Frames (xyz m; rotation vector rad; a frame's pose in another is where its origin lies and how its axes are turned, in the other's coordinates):
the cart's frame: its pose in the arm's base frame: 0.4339 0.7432 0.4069 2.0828 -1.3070 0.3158
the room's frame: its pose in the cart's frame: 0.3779 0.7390 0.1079 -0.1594 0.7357 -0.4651
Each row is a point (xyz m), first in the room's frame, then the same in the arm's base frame.
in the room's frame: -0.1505 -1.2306 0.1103
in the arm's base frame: 0.5592 0.4681 -0.2392
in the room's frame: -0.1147 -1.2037 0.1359
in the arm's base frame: 0.5784 0.4375 -0.2023
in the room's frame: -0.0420 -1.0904 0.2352
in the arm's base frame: 0.5957 0.3119 -0.0932
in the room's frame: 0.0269 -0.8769 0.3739
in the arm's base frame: 0.5628 0.1169 0.0814
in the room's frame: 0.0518 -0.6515 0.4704
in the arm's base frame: 0.4783 -0.0447 0.2472
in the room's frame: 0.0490 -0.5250 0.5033
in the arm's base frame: 0.4126 -0.1163 0.3346
